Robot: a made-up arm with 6 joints. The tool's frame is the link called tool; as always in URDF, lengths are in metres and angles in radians. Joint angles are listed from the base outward.
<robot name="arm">
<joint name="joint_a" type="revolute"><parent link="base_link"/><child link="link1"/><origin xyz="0.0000 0.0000 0.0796" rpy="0.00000 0.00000 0.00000"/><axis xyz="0 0 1"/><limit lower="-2.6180" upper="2.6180"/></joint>
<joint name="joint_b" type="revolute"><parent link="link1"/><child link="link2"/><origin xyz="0.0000 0.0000 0.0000" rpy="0.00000 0.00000 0.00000"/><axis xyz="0.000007 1 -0.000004"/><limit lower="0.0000" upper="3.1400"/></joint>
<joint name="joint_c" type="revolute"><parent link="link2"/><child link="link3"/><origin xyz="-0.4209 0.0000 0.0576" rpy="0.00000 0.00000 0.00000"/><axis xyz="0.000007 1 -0.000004"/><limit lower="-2.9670" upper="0.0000"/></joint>
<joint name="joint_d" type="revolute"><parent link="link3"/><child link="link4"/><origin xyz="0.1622 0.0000 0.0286" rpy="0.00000 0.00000 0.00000"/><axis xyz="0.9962 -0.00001 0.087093"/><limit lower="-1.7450" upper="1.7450"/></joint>
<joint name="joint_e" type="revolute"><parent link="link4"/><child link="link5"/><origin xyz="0.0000 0.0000 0.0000" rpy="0.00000 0.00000 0.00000"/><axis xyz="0.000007 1 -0.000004"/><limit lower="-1.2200" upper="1.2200"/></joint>
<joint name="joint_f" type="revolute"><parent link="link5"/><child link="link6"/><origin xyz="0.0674 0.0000 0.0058" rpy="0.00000 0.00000 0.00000"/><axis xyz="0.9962 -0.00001 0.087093"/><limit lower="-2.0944" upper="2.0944"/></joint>
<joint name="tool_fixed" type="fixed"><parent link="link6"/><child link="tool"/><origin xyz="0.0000 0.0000 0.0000" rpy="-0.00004 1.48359 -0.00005"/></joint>
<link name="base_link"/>
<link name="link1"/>
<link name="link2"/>
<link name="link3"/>
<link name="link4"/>
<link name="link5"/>
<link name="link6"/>
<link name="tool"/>
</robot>
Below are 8 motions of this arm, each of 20 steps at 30 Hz.
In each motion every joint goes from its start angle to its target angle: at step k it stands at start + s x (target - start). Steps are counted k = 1, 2, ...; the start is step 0. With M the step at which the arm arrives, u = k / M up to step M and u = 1 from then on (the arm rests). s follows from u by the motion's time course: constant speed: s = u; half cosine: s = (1 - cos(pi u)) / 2; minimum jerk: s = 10 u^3 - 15 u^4 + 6 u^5.
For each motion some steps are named. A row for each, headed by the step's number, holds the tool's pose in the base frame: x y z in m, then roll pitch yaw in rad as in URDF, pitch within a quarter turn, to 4 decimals.
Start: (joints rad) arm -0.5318 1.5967 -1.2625 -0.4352 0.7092 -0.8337
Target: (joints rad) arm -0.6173 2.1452 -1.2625 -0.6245 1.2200 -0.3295
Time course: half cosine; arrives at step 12
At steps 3, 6, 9, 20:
3: 0.2400 -0.1702 0.3970 -2.5429 -0.0209 -2.6780
6: 0.2687 -0.2075 0.3346 -2.7457 -0.2285 -2.8924
9: 0.2856 -0.2396 0.2693 -2.8445 -0.4992 -3.0867
20: 0.2896 -0.2512 0.2419 -2.8504 -0.6217 3.1148

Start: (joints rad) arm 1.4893 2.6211 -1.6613 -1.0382 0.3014 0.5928
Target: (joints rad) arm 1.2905 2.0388 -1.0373 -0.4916 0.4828 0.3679
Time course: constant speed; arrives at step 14
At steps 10, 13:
10: 0.1118 0.4147 0.2024 -2.8372 0.2699 -1.6235
13: 0.1158 0.3659 0.2342 -2.8876 0.2231 -1.7390

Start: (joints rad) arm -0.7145 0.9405 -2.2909 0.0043 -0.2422 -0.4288
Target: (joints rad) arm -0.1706 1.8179 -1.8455 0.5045 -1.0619 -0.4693
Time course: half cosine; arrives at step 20
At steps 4, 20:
4: -0.1153 0.0885 0.6989 0.0379 -0.0500 -1.0463
20: 0.3372 -0.0870 0.5618 0.3329 0.5304 -0.3878

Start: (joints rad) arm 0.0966 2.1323 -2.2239 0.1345 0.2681 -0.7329
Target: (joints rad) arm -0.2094 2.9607 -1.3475 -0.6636 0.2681 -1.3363
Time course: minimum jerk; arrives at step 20
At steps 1, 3, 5, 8, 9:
1: 0.4970 0.0504 0.4418 -1.7271 0.9635 -1.5678
3: 0.5055 0.0469 0.4261 -1.7924 0.9232 -1.6299
5: 0.5279 0.0353 0.3776 -1.9534 0.7917 -1.7705
8: 0.5613 -0.0024 0.2385 -2.2647 0.4051 -1.9270
9: 0.5628 -0.0191 0.1809 -2.3809 0.2535 -1.9267

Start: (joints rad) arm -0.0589 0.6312 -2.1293 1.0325 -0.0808 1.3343
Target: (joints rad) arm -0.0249 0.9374 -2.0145 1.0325 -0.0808 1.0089
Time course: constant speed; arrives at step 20
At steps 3, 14, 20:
3: -0.2976 0.0114 0.6203 -0.0418 -0.0558 2.2637
14: -0.1886 0.0020 0.6600 0.1669 -0.1848 2.0786
20: -0.1270 -0.0014 0.6724 0.3008 -0.2209 1.9686

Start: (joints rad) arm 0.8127 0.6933 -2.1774 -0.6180 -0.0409 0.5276
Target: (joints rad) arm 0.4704 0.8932 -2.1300 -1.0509 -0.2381 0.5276
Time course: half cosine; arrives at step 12
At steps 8, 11, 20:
8: -0.1888 -0.1053 0.6628 -0.1688 0.0072 0.1544
11: -0.1720 -0.0735 0.6714 -0.2360 0.0110 -0.0163
20: -0.1706 -0.0713 0.6719 -0.2413 0.0110 -0.0287

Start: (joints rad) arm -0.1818 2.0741 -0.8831 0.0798 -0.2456 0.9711
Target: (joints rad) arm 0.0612 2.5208 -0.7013 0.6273 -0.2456 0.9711
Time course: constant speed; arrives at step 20
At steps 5, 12, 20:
5: 0.3856 -0.0504 0.1806 2.6402 0.2420 1.7621
12: 0.3841 -0.0203 0.1151 2.8480 0.1530 1.6991
20: 0.3661 0.0128 0.0464 3.1006 0.1426 1.6131

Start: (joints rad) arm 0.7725 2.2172 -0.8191 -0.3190 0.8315 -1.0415
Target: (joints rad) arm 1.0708 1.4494 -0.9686 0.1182 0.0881 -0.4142
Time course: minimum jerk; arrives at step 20
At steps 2, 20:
2: 0.2403 0.2138 0.1717 2.6766 -0.3518 -0.9656
20: 0.1064 0.1962 0.4233 -2.6389 1.0145 -1.4846

